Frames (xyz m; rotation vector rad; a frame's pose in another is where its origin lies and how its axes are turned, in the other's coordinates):
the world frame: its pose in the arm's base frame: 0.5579 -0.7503 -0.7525 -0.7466 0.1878 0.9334
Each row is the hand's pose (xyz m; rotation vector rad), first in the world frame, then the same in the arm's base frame.
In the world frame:
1: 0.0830 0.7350 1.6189 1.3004 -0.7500 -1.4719
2: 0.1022 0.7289 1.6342 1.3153 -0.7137 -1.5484
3: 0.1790 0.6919 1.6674 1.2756 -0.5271 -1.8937
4: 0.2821 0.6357 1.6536 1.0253 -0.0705 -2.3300
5: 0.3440 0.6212 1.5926 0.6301 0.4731 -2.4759
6: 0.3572 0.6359 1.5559 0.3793 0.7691 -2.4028
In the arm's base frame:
1: -0.2318 0.6355 0.0374 0.7258 -0.3915 -0.4583
2: -0.2180 0.6559 0.0430 0.7247 -0.3839 -0.5366
3: -0.1484 0.7147 0.0512 0.6369 -0.3750 -0.8739
4: -0.0403 0.7529 0.0224 0.3222 -0.2915 -1.3390
5: 0.0181 0.7485 -0.0434 -0.1342 -0.1156 -1.6090
6: 0.0204 0.7386 -0.0838 -0.4328 0.0206 -1.6463

